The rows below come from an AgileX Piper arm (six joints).
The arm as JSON. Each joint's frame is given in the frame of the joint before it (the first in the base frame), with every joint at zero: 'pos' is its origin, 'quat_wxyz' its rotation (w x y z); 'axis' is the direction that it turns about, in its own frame. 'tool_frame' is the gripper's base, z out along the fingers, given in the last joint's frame.
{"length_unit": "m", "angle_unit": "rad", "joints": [
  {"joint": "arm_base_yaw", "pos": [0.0, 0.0, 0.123], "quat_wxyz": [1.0, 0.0, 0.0, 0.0], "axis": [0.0, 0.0, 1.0]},
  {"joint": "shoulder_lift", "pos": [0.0, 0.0, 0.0], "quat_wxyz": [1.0, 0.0, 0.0, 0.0], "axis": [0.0, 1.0, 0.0]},
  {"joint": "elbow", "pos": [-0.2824, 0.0, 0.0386], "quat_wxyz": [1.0, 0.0, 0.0, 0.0], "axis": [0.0, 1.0, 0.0]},
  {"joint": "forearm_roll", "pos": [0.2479, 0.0, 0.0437], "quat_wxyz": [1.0, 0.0, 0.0, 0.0], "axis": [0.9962, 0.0, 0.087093]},
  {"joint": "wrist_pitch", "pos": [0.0, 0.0, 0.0], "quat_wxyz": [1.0, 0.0, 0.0, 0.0], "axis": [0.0, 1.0, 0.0]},
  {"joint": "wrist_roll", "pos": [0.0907, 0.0, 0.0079], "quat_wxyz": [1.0, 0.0, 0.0, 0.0], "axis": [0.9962, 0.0, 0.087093]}
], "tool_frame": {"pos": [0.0, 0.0, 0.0], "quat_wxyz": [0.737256, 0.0, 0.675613, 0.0]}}
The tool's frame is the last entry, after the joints.
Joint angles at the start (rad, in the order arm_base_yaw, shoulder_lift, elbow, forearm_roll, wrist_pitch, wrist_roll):
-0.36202 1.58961 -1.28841 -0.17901 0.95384 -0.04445
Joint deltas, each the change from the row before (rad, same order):
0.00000 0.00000 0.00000 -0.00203 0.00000 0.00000
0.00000 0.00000 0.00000 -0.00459 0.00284 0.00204
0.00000 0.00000 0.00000 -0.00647 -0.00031 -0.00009
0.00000 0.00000 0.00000 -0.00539 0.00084 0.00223
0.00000 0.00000 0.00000 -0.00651 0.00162 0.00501
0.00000 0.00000 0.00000 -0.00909 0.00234 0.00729
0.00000 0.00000 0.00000 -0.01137 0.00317 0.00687
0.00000 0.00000 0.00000 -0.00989 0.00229 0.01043
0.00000 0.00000 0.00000 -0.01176 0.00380 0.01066
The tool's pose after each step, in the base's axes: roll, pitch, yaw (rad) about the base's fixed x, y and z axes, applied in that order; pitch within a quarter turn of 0, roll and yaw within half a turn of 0; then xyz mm. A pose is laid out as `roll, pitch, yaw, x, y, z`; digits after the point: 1 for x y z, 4 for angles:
-2.9321, 0.3841, 2.9396, 303.4, -129.2, 290.2
-2.9285, 0.3810, 2.9396, 303.1, -129.5, 290.2
-2.9217, 0.3803, 2.9436, 303.0, -129.9, 290.3
-2.9171, 0.3791, 2.9443, 302.8, -130.3, 290.3
-2.9125, 0.3776, 2.9426, 302.5, -130.7, 290.4
-2.9062, 0.3756, 2.9397, 302.1, -131.3, 290.4
-2.8974, 0.3724, 2.9385, 301.6, -132.0, 290.5
-2.8913, 0.3712, 2.9329, 301.2, -132.7, 290.6
-2.8835, 0.3685, 2.9277, 300.6, -133.4, 290.7

